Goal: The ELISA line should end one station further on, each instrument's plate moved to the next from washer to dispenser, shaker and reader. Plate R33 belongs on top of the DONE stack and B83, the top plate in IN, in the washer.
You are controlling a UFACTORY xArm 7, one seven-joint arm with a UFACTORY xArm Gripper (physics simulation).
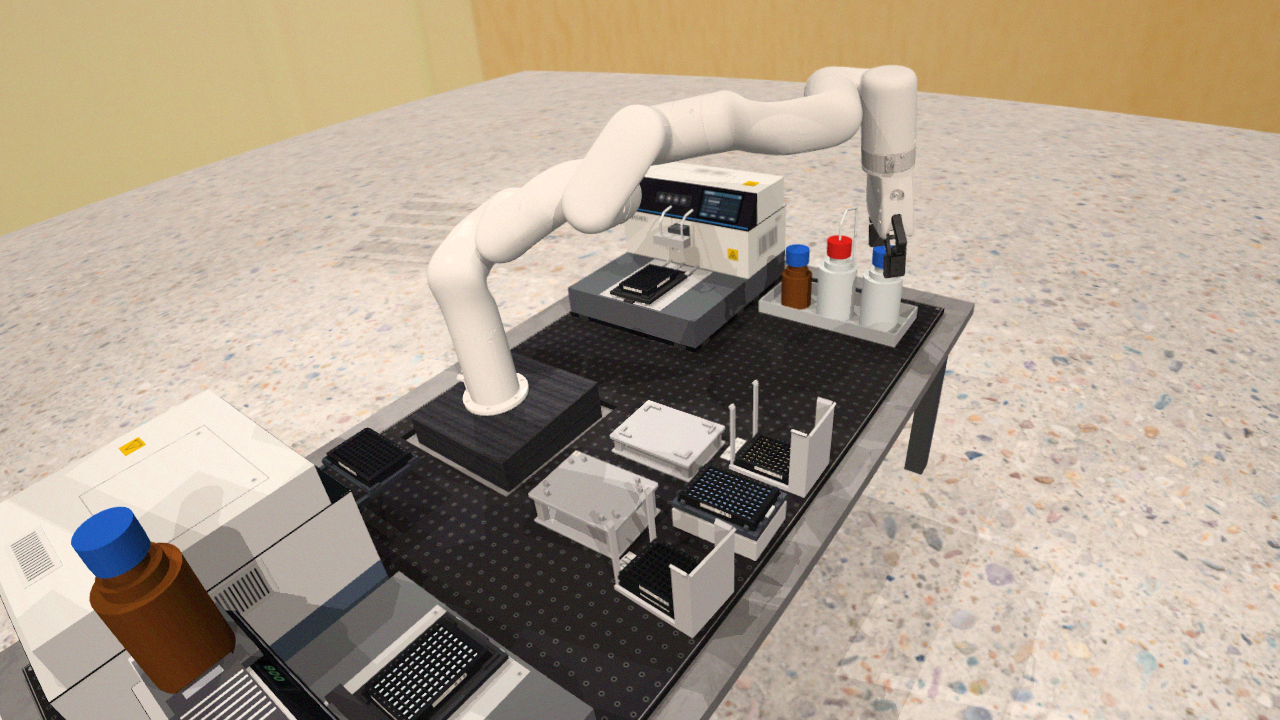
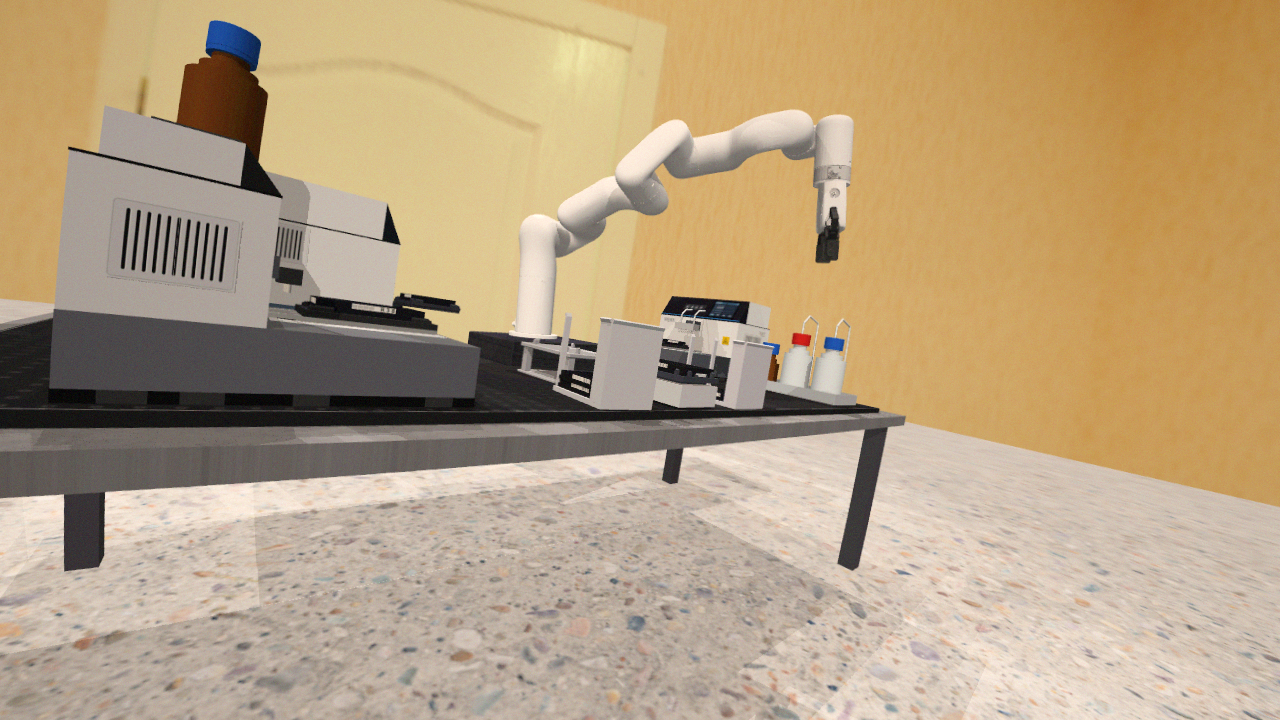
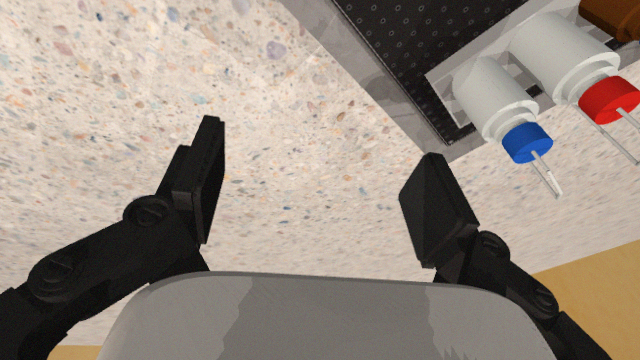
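Seen in the pictures: gripper, fingertip midpoint: (image 1: 886, 260) (image 2: 826, 261) (image 3: 323, 160); arm's base, link origin: (image 1: 496, 394) (image 2: 533, 336).
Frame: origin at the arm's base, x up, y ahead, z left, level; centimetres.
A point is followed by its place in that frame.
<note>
My gripper (image 1: 886, 249) @[x 26.8, y 62.2, z 28.7 cm] (image 2: 827, 248) @[x 26.8, y 62.2, z 28.7 cm] (image 3: 323, 160) @[x 26.8, y 62.2, z 28.7 cm] is open and empty, high near the bottles at the table's far end. Black plates sit on the far instrument's carrier (image 1: 651, 280) @[x 4.4, y 6.0, z 46.5 cm], on a low white block (image 1: 769, 535) @[x -4.1, y 58.0, z -4.8 cm], on the near instrument's deck (image 1: 435, 664) @[x 3.4, y 36.0, z -48.6 cm] and on a tray beside the left white housing (image 1: 368, 454) @[x 6.0, y -0.4, z -28.5 cm]. Black plates (image 1: 660, 573) @[x -2.4, y 48.5, z -19.7 cm] stand in the nearer white rack (image 1: 705, 582) @[x 2.5, y 56.7, z -21.6 cm] (image 2: 631, 365) @[x 0.7, y 56.9, z -20.4 cm], and a dark plate (image 1: 766, 456) @[x -3.7, y 50.4, z 11.0 cm] lies in the farther rack (image 1: 812, 447) @[x 3.4, y 59.1, z 8.3 cm] (image 2: 748, 376) @[x 0.5, y 59.1, z 9.3 cm]. Plate and rack labels are too small to read.
A tray (image 1: 881, 336) @[x -4.0, y 56.1, z 58.2 cm] holds a brown bottle (image 1: 795, 286) @[x 0.6, y 33.8, z 64.0 cm] and two white bottles (image 1: 836, 291) @[x 2.2, y 44.1, z 62.6 cm] (image 1: 881, 304) @[x 1.6, y 54.5, z 61.9 cm] with thin tubes. Two raised platforms (image 1: 669, 434) @[x -2.0, y 33.9, z 6.9 cm] (image 1: 594, 492) @[x 0.2, y 32.6, z -12.9 cm] stand between the arm's base (image 1: 510, 438) @[x -0.3, y 11.3, z -8.6 cm] and the racks. A large brown bottle (image 1: 165, 617) @[x 26.6, y 28.2, z -67.1 cm] (image 2: 223, 98) @[x 25.7, y 28.3, z -67.0 cm] tops the near instrument.
</note>
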